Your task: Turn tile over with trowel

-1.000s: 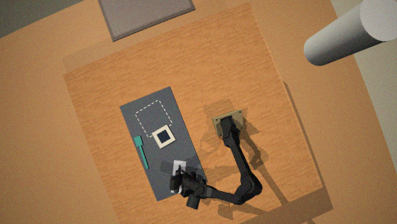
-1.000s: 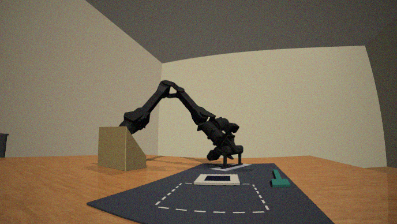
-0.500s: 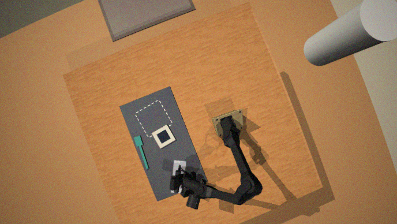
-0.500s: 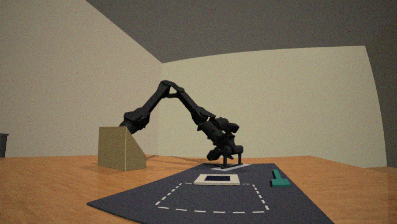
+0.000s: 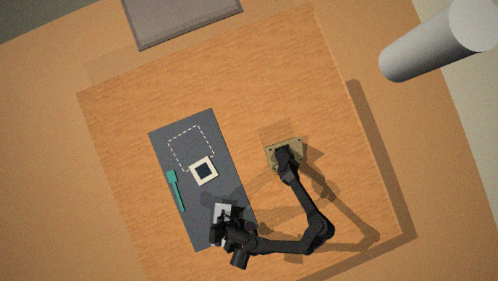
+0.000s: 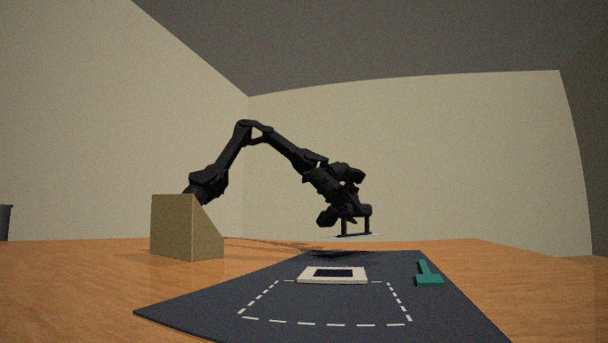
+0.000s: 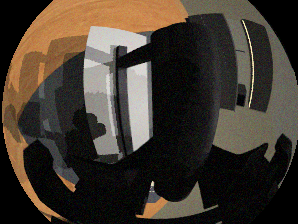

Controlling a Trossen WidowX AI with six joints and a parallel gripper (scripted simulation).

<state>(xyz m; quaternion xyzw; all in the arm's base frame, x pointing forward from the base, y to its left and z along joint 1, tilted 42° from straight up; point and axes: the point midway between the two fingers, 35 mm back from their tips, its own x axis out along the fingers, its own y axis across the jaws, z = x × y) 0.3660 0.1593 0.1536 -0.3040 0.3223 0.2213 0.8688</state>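
Now: gripper tip 19 cm to the left of the dark grey mat, 12 cm above it and 1 cm short of it. The rest, counted from my gripper tip: square tile: 24 cm to the right, 10 cm below, 1 cm behind; teal t-shaped trowel: 21 cm to the right, 15 cm ahead, 10 cm below.
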